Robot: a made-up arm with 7 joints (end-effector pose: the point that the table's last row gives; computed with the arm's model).
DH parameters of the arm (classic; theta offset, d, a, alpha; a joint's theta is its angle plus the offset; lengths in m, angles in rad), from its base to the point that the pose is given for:
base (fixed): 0 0 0 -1.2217
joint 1: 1.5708 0 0 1.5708
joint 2: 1.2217 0 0 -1.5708
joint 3: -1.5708 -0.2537 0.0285 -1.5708
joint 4: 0 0 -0.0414 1.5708
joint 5: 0 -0.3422 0 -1.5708
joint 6: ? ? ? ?
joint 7: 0 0 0 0
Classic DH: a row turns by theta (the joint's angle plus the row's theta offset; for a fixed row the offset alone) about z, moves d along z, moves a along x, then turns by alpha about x.
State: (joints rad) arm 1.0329 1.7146 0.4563 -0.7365 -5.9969 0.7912 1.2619
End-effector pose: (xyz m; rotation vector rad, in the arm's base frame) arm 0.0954 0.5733 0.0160 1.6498 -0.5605 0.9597
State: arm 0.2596 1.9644 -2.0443 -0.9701 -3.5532 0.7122 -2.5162
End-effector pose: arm -0.1868 0.5284 -0.0127 -0.3558 1.0055 -0.9481
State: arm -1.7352 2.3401 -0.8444 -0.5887 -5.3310 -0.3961 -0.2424
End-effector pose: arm -0.1219 0.4988 0.2919 2.0923 -1.8942 0.5346
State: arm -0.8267 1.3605 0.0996 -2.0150 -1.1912 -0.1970 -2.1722
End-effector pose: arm 0.2736 0.0541 0.2630 -1.7747 -1.2285 -0.0268
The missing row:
joint 6: 0 0 0 1.5708
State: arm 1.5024 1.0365 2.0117 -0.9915 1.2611 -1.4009 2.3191
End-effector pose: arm -0.2080 0.4377 0.2772 -1.1019 -2.6365 -0.7531
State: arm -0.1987 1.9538 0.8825 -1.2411 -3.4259 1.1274 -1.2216
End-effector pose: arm 0.1567 0.2639 0.4284 -0.1604 -1.9542 -1.2475
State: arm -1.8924 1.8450 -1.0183 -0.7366 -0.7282 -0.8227 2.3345
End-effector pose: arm 0.1836 0.4237 0.3534 -0.0140 -1.9298 -0.0785
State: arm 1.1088 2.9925 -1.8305 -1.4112 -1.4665 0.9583 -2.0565
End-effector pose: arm 0.0845 0.3940 0.2980 1.1768 -0.1599 0.0348
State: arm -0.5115 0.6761 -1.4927 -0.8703 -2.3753 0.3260 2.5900
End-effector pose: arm 0.2937 0.0836 -0.4818 0.1042 -0.9380 -1.4692
